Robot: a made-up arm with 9 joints. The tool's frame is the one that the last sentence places. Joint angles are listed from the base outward.
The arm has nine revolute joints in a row. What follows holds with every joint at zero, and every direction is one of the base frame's.
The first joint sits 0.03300 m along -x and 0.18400 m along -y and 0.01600 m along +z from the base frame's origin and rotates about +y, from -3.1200 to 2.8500 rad.
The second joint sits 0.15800 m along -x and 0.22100 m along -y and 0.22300 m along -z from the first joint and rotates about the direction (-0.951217, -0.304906, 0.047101), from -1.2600 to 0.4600 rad.
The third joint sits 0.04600 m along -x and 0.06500 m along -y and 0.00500 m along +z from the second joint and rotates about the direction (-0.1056, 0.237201, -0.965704), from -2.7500 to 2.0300 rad.
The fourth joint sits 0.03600 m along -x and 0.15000 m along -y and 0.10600 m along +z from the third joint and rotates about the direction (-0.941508, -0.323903, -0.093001), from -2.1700 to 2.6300 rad.
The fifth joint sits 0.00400 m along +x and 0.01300 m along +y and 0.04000 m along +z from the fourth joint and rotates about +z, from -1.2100 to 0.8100 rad.
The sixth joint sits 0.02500 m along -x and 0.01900 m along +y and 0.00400 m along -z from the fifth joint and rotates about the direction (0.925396, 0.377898, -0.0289), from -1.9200 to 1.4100 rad.
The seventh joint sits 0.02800 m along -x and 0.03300 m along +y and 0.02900 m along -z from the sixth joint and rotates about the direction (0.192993, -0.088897, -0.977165), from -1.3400 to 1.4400 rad.
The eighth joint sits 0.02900 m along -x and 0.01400 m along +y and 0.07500 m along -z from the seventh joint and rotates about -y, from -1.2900 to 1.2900 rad.
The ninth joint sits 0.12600 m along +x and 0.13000 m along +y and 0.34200 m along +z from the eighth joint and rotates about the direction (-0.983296, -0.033, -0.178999), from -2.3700 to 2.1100 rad.
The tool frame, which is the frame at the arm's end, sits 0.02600 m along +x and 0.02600 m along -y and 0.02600 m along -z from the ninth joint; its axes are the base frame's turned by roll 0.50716, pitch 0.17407 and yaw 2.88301 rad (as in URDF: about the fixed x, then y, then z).
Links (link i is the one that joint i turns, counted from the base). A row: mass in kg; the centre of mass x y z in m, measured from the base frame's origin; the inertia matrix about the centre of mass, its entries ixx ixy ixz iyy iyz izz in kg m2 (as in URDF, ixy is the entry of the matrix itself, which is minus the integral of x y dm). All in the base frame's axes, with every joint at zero. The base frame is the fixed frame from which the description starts. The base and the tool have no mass.
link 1: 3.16; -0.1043 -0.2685 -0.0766; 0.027 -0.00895 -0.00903 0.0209 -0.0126 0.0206
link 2: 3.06; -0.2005 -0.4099 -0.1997; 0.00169 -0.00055 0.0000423 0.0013 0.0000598 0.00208
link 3: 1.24; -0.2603 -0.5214 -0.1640; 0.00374 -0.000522 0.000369 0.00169 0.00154 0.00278
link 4: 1.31; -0.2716 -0.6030 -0.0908; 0.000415 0 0.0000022 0.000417 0.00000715 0.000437
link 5: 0.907; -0.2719 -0.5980 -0.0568; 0.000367 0 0 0.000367 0 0.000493
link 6: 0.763; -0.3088 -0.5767 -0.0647; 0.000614 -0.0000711 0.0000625 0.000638 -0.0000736 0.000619
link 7: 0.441; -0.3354 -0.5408 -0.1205; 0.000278 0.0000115 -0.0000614 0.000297 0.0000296 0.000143
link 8: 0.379; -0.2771 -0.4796 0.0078; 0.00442 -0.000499 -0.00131 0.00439 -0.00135 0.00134
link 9: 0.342; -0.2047 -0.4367 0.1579; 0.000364 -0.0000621 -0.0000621 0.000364 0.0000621 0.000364
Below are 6 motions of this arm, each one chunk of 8 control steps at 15 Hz.
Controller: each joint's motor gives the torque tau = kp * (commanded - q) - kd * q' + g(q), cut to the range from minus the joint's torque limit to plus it. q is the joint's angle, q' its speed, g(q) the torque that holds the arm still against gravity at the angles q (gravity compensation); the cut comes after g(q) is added. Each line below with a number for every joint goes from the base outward.
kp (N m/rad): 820 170 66 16 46 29 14 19 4.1
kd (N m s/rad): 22 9 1.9 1.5 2.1 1.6 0.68 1.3 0.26
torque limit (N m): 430 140 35 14 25 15 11 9.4 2.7
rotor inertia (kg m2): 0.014 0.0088 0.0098 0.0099 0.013 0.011 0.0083 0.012 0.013
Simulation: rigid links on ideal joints. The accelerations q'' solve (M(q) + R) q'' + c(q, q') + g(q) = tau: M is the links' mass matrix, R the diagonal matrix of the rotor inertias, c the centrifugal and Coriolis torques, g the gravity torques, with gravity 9.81 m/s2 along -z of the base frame. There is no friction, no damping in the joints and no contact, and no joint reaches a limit. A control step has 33 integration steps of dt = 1/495 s. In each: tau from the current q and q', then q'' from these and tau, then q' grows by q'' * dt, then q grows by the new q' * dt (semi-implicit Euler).
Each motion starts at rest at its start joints. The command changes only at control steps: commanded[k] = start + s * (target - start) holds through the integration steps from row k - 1 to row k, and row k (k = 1, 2, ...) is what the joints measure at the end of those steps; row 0 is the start. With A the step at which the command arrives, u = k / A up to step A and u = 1 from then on. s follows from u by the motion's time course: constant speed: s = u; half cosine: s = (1 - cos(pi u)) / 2; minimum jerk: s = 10 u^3 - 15 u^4 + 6 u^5; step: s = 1 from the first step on.
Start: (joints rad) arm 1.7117 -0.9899 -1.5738 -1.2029 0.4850 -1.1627 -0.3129 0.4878 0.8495
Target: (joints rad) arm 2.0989 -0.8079 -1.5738 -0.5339 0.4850 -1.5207 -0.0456 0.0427 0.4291
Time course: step
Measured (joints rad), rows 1 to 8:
1: 2.0762 -0.8969 -1.7193 -1.0887 0.6230 -1.2441 -0.2222 0.4652 0.7179
2: 2.1449 -0.8278 -1.4642 -0.7148 0.4924 -1.4829 -0.0840 0.2541 0.5598
3: 2.1137 -0.8236 -1.4259 -0.5310 0.3822 -1.5424 -0.0710 -0.0763 0.4559
4: 2.1003 -0.8026 -1.5510 -0.5003 0.4063 -1.5562 -0.0623 -0.1598 0.3740
5: 2.0972 -0.7979 -1.5940 -0.5192 0.4678 -1.5377 -0.0479 -0.0502 0.3739
6: 2.0971 -0.8068 -1.5880 -0.5391 0.5013 -1.5153 -0.0419 0.0555 0.4203
7: 2.0971 -0.8113 -1.5819 -0.5414 0.5040 -1.5132 -0.0484 0.0883 0.4504
8: 2.0982 -0.8103 -1.5771 -0.5346 0.4944 -1.5200 -0.0524 0.0758 0.4493

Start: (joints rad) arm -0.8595 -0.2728 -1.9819 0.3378 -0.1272 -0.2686 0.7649 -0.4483 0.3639
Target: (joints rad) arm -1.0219 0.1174 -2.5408 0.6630 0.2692 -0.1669 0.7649 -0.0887 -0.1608
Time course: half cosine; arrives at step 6
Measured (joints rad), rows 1 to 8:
1: -0.8708 -0.2559 -2.0150 0.3431 -0.1084 -0.2590 0.7795 -0.4379 0.3497
2: -0.9015 -0.1997 -2.1162 0.3663 -0.0490 -0.2371 0.8027 -0.4006 0.2935
3: -0.9425 -0.1074 -2.2636 0.4155 0.0451 -0.2131 0.7931 -0.3375 0.1840
4: -0.9829 -0.0062 -2.4102 0.4907 0.1480 -0.1932 0.7527 -0.2624 0.0391
5: -1.0124 0.0715 -2.5160 0.5774 0.2288 -0.1841 0.7281 -0.1800 -0.0977
6: -1.0227 0.1075 -2.5564 0.6433 0.2670 -0.1862 0.7314 -0.1057 -0.1760
7: -1.0223 0.1138 -2.5503 0.6724 0.2739 -0.1866 0.7415 -0.0674 -0.1879
8: -1.0223 0.1142 -2.5406 0.6776 0.2726 -0.1794 0.7491 -0.0656 -0.1724

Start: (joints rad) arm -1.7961 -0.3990 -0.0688 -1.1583 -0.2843 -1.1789 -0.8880 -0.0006 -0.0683
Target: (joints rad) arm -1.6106 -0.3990 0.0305 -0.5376 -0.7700 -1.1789 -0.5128 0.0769 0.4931
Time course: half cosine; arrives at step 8
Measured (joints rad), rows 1 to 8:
1: -1.7897 -0.4007 -0.0698 -1.1489 -0.2961 -1.1799 -0.8821 0.0060 -0.0597
2: -1.7701 -0.4031 -0.0644 -1.1157 -0.3358 -1.1798 -0.8569 0.0236 -0.0238
3: -1.7388 -0.4027 -0.0449 -1.0522 -0.4059 -1.1758 -0.8037 0.0441 0.0507
4: -1.7015 -0.3994 -0.0172 -0.9594 -0.4981 -1.1710 -0.7285 0.0574 0.1567
5: -1.6649 -0.3956 0.0090 -0.8460 -0.5964 -1.1702 -0.6486 0.0599 0.2738
6: -1.6348 -0.3936 0.0281 -0.7296 -0.6840 -1.1748 -0.5801 0.0550 0.3791
7: -1.6154 -0.3938 0.0389 -0.6319 -0.7468 -1.1809 -0.5323 0.0482 0.4553
8: -1.6091 -0.3950 0.0417 -0.5704 -0.7755 -1.1841 -0.5094 0.0428 0.4936

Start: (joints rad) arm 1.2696 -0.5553 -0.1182 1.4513 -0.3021 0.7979 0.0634 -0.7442 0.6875
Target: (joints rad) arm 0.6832 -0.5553 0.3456 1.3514 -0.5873 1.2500 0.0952 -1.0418 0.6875
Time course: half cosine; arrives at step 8
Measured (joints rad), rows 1 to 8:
1: 1.2491 -0.5532 -0.0963 1.4444 -0.3081 0.8107 0.0571 -0.7458 0.6876
2: 1.1860 -0.5517 -0.0452 1.4315 -0.3312 0.8499 0.0481 -0.7623 0.6875
3: 1.0871 -0.5549 0.0212 1.4227 -0.3747 0.9127 0.0508 -0.8035 0.6871
4: 0.9711 -0.5596 0.1021 1.4158 -0.4313 0.9912 0.0674 -0.8620 0.6872
5: 0.8570 -0.5627 0.1885 1.4048 -0.4900 1.0748 0.0915 -0.9247 0.6882
6: 0.7614 -0.5640 0.2642 1.3902 -0.5411 1.1507 0.1132 -0.9800 0.6896
7: 0.6985 -0.5640 0.3157 1.3766 -0.5762 1.2072 0.1235 -1.0204 0.6907
8: 0.6779 -0.5630 0.3352 1.3679 -0.5901 1.2360 0.1202 -1.0420 0.6910

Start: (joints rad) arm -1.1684 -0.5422 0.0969 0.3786 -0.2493 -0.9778 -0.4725 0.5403 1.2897
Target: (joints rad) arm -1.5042 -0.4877 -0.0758 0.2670 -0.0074 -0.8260 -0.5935 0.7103 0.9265
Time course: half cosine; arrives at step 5
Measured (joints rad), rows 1 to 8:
1: -1.1973 -0.5338 0.0964 0.3655 -0.2362 -0.9627 -0.4813 0.5441 1.2760
2: -1.2808 -0.5208 0.0662 0.3340 -0.1961 -0.9213 -0.5018 0.5559 1.2217
3: -1.3913 -0.5149 -0.0062 0.3023 -0.1307 -0.8727 -0.5303 0.5874 1.1229
4: -1.4811 -0.5103 -0.0824 0.2875 -0.0530 -0.8441 -0.5671 0.6521 1.0129
5: -1.5154 -0.5059 -0.1295 0.2951 0.0078 -0.8479 -0.5947 0.7315 0.9367
6: -1.5110 -0.4990 -0.1252 0.3004 0.0312 -0.8549 -0.6050 0.7833 0.9125
7: -1.5037 -0.4902 -0.0891 0.2841 0.0210 -0.8396 -0.6089 0.7804 0.9214
8: -1.5013 -0.4861 -0.0648 0.2627 -0.0025 -0.8205 -0.6038 0.7384 0.9327

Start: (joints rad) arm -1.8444 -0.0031 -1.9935 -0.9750 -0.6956 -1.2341 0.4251 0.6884 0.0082
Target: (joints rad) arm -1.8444 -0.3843 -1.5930 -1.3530 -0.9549 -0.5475 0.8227 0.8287 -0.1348
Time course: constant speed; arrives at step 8
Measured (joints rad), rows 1 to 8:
1: -1.8448 -0.0345 -1.9573 -0.9901 -0.7173 -1.1858 0.4569 0.7159 -0.0004
2: -1.8450 -0.0839 -1.8895 -1.0169 -0.7493 -1.1068 0.5045 0.7391 -0.0162
3: -1.8449 -0.1327 -1.8328 -1.0550 -0.7858 -1.0183 0.5601 0.7509 -0.0360
4: -1.8445 -0.1783 -1.7857 -1.1048 -0.8205 -0.9270 0.6139 0.7597 -0.0564
5: -1.8443 -0.2243 -1.7375 -1.1595 -0.8530 -0.8359 0.6646 0.7703 -0.0747
6: -1.8443 -0.2718 -1.6873 -1.2127 -0.8849 -0.7472 0.7143 0.7839 -0.0919
7: -1.8444 -0.3197 -1.6375 -1.2628 -0.9166 -0.6610 0.7634 0.8006 -0.1090
8: -1.8444 -0.3676 -1.5881 -1.3105 -0.9482 -0.5763 0.8119 0.8195 -0.1263

